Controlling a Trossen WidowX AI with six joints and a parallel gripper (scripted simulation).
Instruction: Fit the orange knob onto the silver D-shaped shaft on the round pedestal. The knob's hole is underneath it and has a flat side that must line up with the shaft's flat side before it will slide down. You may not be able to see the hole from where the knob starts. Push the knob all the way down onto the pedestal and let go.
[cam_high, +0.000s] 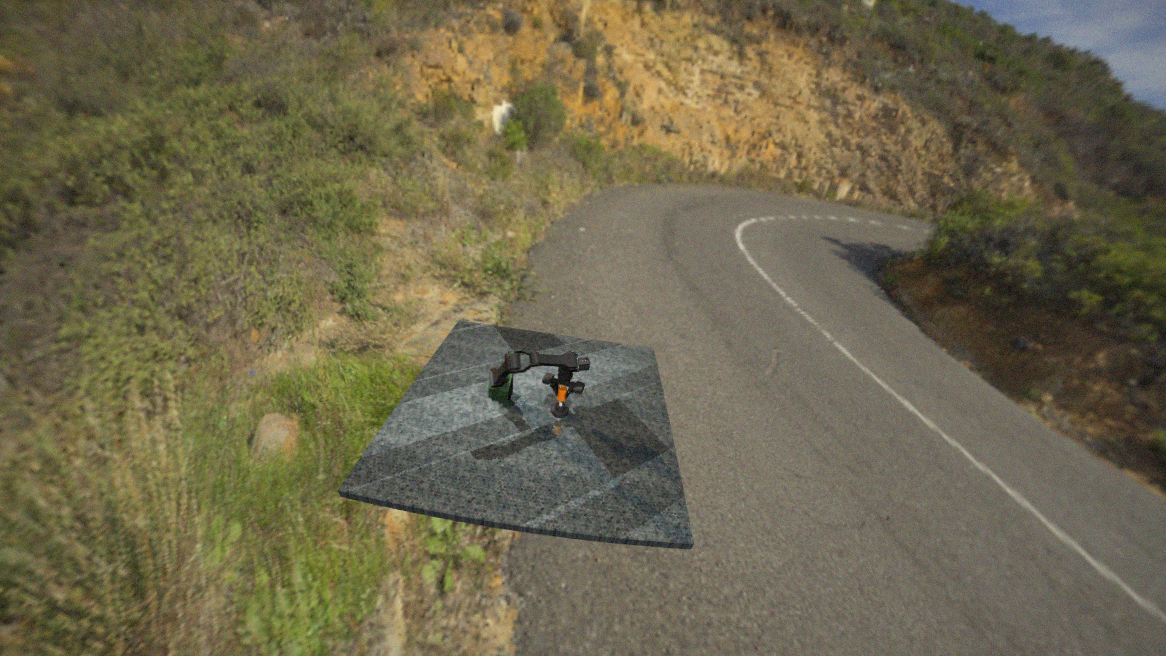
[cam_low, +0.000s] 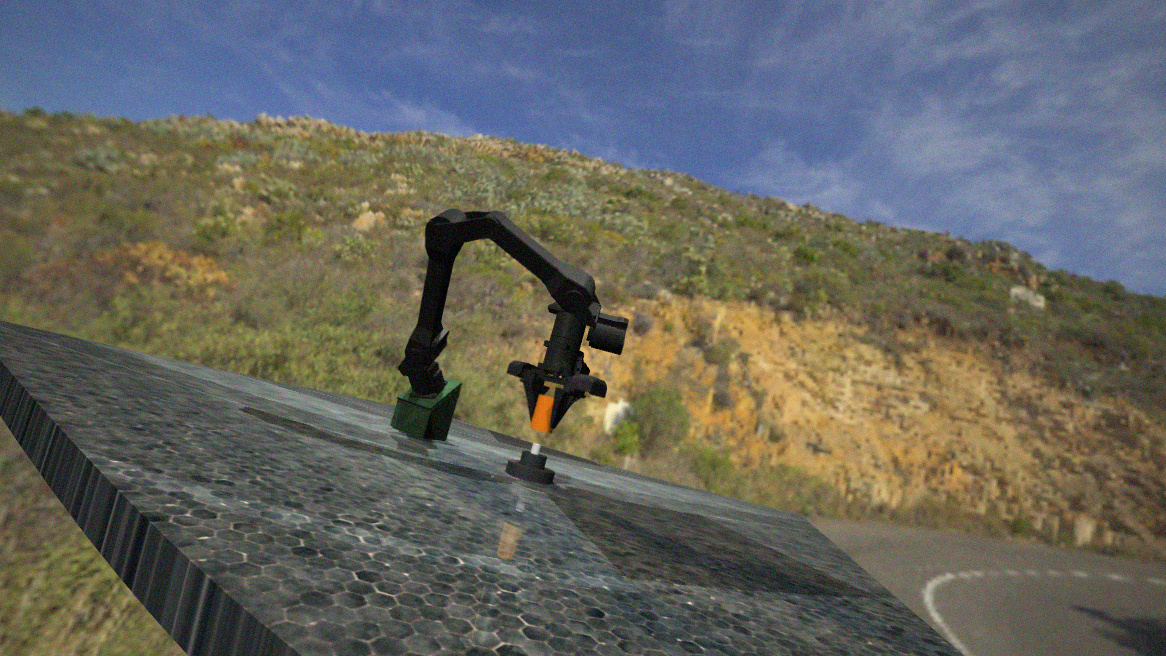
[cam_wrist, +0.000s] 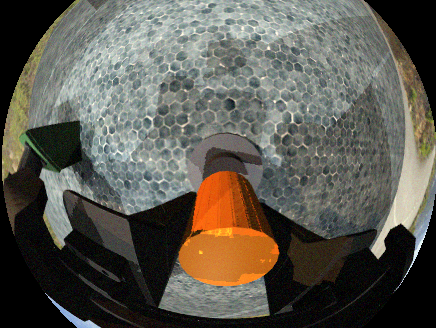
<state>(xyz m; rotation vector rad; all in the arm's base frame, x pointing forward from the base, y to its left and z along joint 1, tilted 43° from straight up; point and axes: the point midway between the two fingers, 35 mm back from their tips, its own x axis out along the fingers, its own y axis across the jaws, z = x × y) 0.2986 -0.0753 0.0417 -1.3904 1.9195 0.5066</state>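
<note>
The round pedestal lies 60 mm below my gripper tip. Also, from my gripper tip: orange knob (30 mm above).
</note>
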